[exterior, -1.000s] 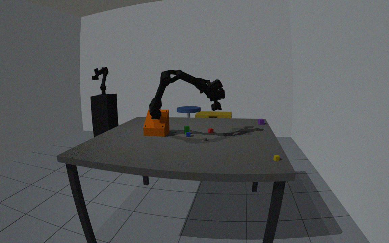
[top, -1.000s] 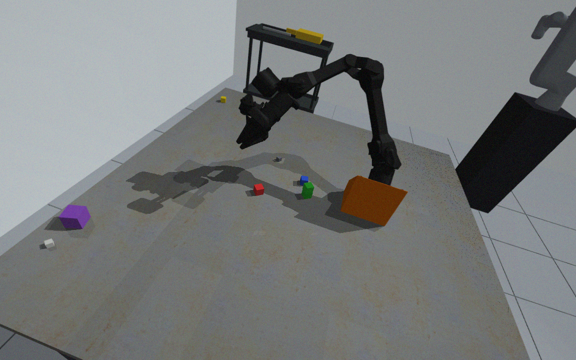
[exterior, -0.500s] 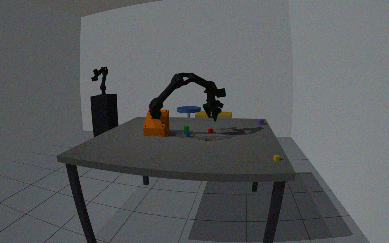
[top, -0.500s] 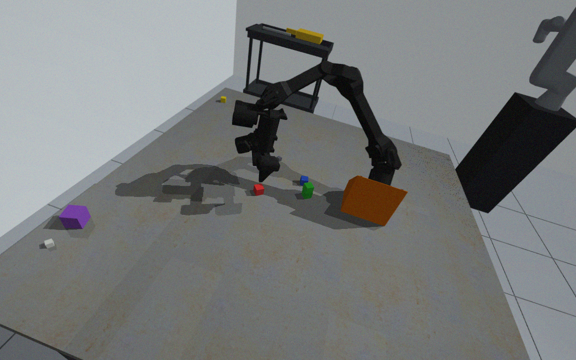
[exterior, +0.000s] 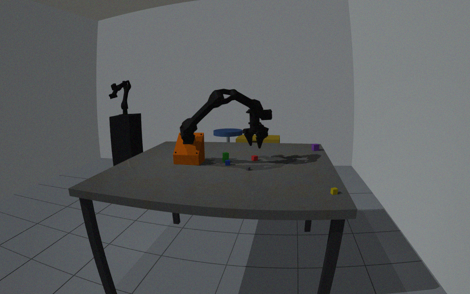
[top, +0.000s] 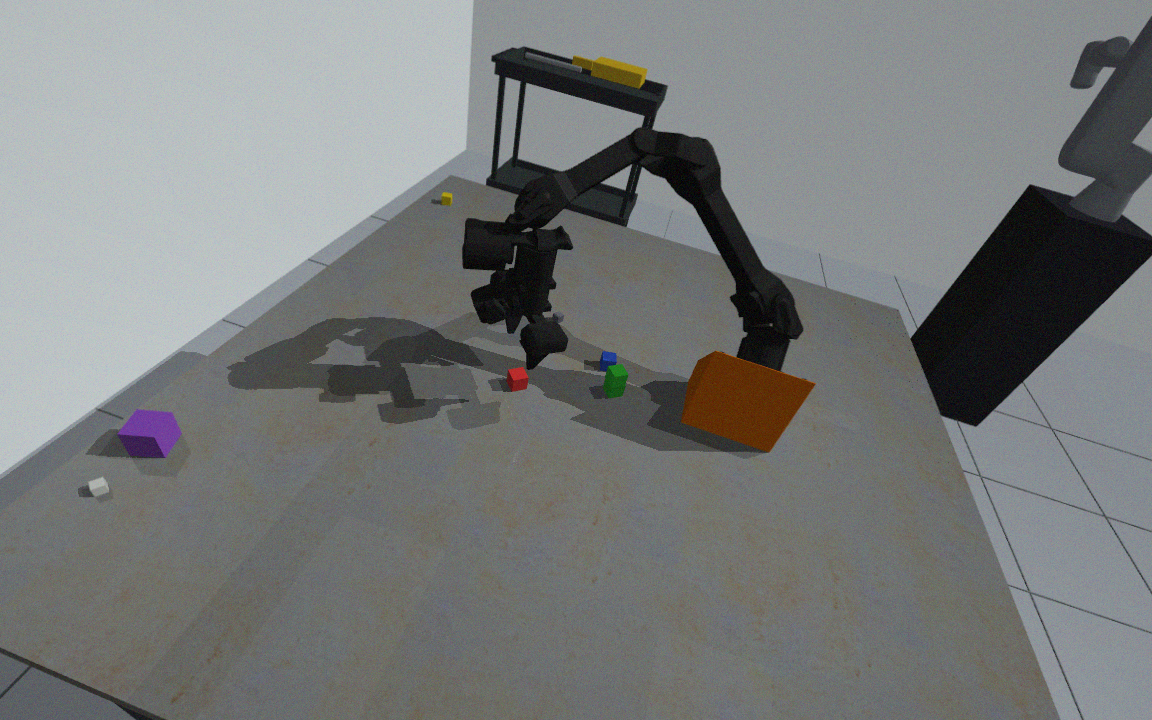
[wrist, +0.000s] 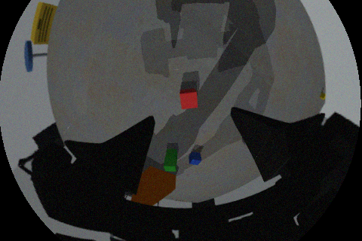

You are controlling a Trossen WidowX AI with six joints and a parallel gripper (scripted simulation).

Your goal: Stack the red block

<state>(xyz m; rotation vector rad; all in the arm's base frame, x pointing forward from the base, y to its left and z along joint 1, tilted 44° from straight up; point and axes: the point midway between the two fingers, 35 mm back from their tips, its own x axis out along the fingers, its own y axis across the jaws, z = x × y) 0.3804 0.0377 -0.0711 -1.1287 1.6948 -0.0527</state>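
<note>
Now: the red block 7 cm below my gripper tip. Also, from my gripper tip: purple cube: 40 cm ahead, 32 cm to the left, 6 cm below; then dark piece: 1 cm behind, 22 cm to the right, 7 cm below; then blue block: 14 cm behind, 12 cm to the right, 7 cm below.
</note>
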